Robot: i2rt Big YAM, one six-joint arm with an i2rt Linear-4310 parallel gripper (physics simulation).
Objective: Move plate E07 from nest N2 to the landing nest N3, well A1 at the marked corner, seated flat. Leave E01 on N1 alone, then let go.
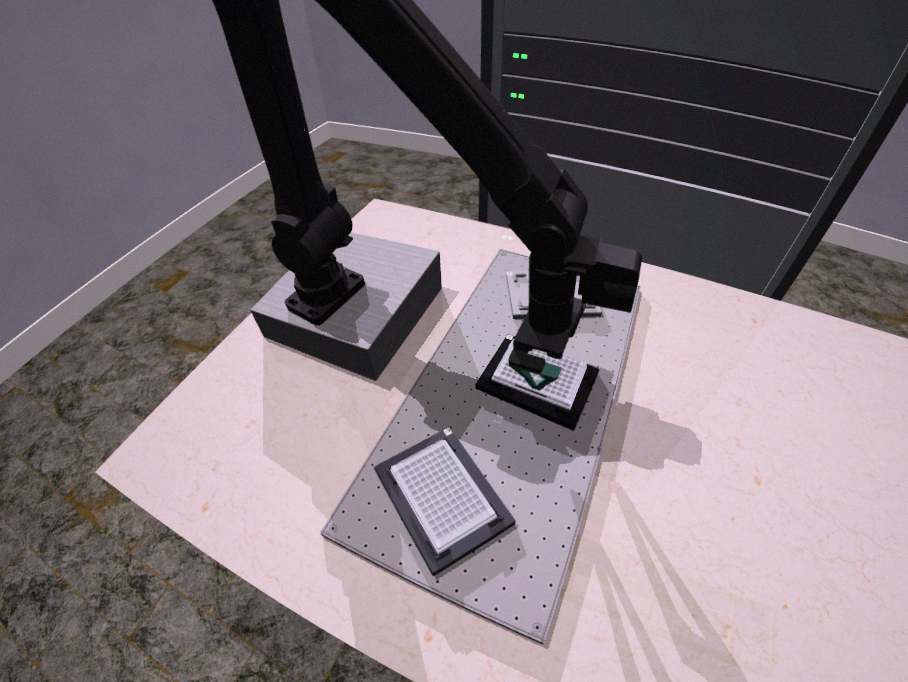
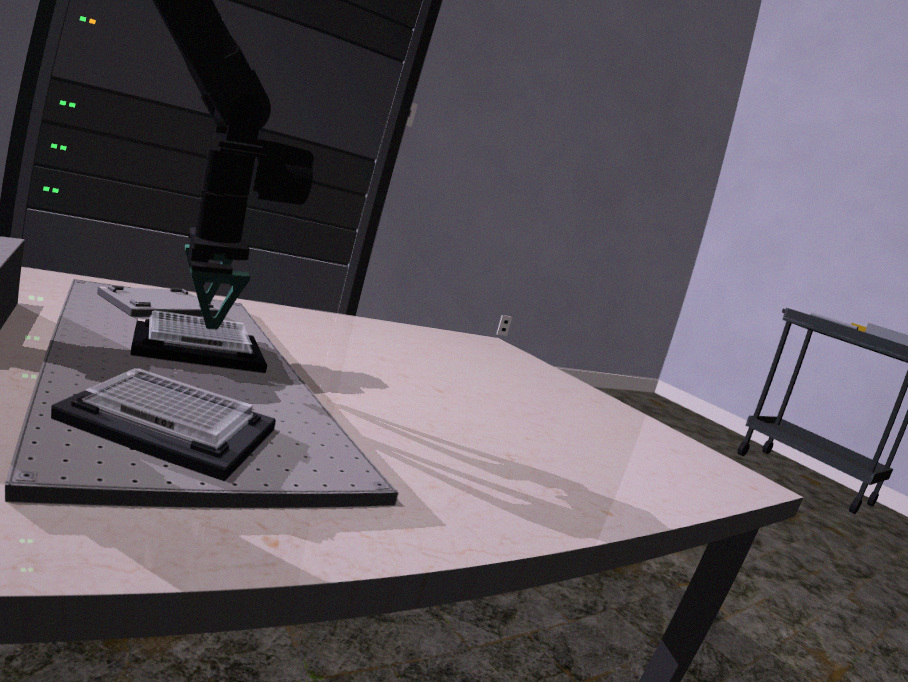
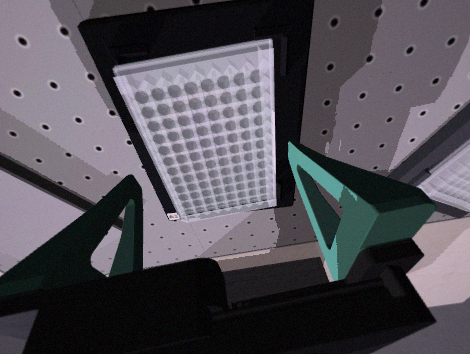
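A clear 96-well plate [image 1: 565, 381] [image 2: 183, 328] [image 3: 205, 130], apparently E07, lies in the black middle nest [image 1: 524, 405] [image 2: 253, 361] [image 3: 295, 100]. It looks level; full seating and its own A1 well cannot be made out. A white corner tag [image 3: 173, 216] is beside one plate corner. My gripper [image 1: 539, 378] [image 2: 212, 321] [image 3: 212, 164] is open and empty, a little above the plate, its teal fingers apart from the long sides. Another plate [image 1: 442, 495] [image 2: 168, 407], apparently E01, rests in the dark grey near nest [image 1: 480, 538] [image 2: 132, 436]; its small label is hard to read.
A light grey nest [image 1: 518, 306] [image 2: 157, 304] without a plate is at the far end of the perforated board [image 1: 469, 587] [image 2: 322, 469]. The arm's base stands on a metal block [image 1: 400, 275]. A rack cabinet [image 1: 660, 220] stands behind, and a cart [image 2: 829, 330] stands at the right.
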